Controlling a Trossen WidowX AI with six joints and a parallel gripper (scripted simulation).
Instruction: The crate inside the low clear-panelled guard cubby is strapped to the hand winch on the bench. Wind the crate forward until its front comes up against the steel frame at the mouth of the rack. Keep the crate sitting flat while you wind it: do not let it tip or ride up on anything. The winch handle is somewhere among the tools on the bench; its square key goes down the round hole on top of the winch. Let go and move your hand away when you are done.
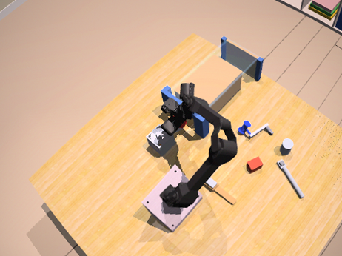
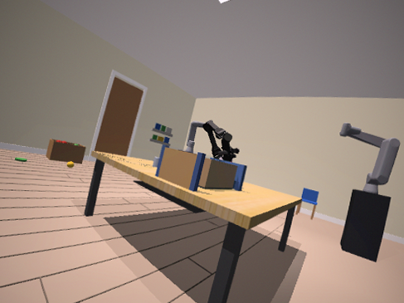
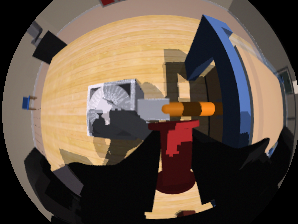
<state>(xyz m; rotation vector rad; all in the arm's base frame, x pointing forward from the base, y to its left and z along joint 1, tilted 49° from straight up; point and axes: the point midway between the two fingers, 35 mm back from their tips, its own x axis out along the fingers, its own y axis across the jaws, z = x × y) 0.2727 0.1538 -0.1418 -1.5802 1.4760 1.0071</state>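
Now: the crank handle 3 cm below my gripper tip and 3 cm behind it. Round my gripper tip: blue steel frame: 7 cm ahead, 2 cm to the left, 2 cm below; winch: 11 cm behind, 10 cm below, 2 cm to the left; red knob: 2 cm to the right.
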